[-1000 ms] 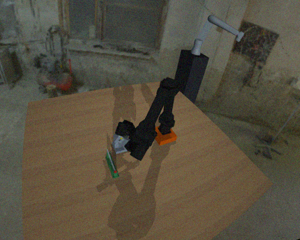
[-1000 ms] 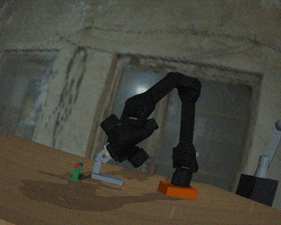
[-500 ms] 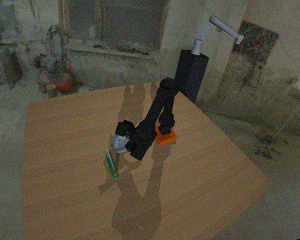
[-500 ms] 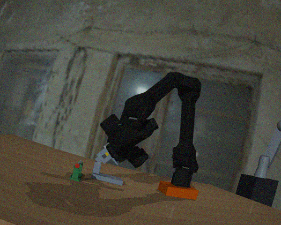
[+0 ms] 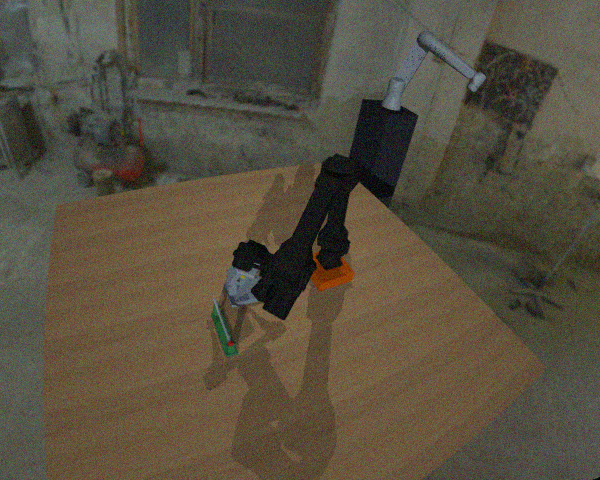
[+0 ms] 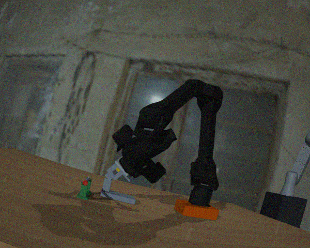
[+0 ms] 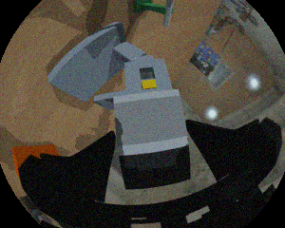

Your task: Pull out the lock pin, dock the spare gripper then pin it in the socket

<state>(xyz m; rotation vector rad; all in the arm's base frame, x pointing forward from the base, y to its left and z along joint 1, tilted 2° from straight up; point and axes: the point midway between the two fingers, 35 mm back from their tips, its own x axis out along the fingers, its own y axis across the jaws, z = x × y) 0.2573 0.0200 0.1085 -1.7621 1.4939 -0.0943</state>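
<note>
My gripper tip is now 20 mm to the right of the spare gripper. Also, from my gripper tip: green holder (130 mm to the left, 110 mm ahead, 100 mm below); socket (70 mm below, 20 mm to the left, 20 mm ahead).
</note>
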